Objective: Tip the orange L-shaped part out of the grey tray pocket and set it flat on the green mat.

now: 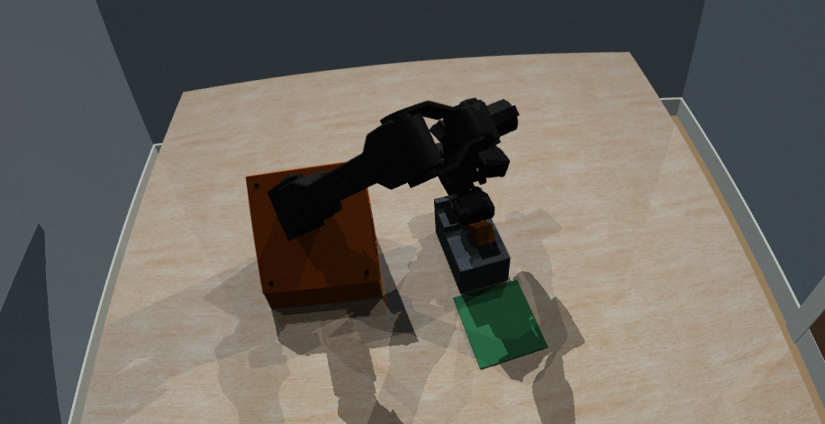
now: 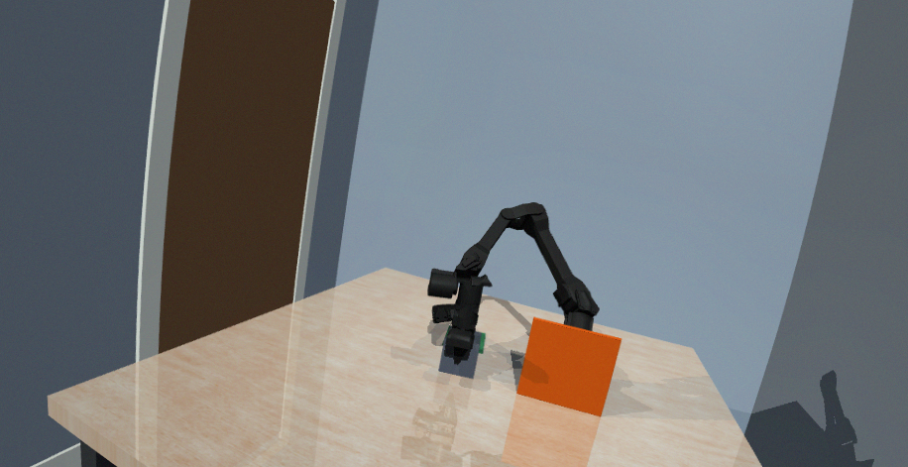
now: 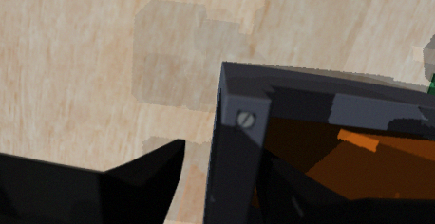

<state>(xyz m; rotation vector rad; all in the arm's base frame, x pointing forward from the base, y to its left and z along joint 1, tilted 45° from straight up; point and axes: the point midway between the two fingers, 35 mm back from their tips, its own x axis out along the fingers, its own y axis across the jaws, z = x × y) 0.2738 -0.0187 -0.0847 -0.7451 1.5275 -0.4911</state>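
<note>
Now: gripper tip 5 cm to the left of the orange L-shaped part. The rest, counted from my gripper tip: green mat (22 cm to the right, 6 cm below, 3 cm ahead).
</note>
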